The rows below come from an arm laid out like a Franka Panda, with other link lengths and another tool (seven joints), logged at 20 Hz.
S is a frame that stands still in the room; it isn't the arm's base.
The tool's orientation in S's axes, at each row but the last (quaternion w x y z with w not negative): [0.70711, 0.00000, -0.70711, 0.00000]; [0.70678, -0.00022, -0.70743, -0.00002]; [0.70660, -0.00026, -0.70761, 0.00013]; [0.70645, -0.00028, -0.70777, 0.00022]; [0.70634, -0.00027, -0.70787, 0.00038]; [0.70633, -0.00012, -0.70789, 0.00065]
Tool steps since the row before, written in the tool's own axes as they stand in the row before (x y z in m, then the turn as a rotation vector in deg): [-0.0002, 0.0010, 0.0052, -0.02, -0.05, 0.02]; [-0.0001, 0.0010, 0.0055, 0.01, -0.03, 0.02]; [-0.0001, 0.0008, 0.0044, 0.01, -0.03, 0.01]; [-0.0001, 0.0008, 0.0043, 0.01, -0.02, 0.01]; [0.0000, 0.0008, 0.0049, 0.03, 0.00, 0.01]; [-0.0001, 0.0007, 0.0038, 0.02, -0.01, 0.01]
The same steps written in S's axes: [-0.0052, 0.0010, -0.0002, -0.02, -0.05, -0.02]; [-0.0055, 0.0010, -0.0001, -0.02, -0.03, 0.01]; [-0.0044, 0.0008, -0.0001, -0.01, -0.03, 0.01]; [-0.0043, 0.0008, -0.0001, -0.01, -0.02, 0.01]; [-0.0049, 0.0008, 0.0000, -0.01, 0.00, 0.03]; [-0.0038, 0.0007, -0.0001, -0.01, -0.01, 0.02]
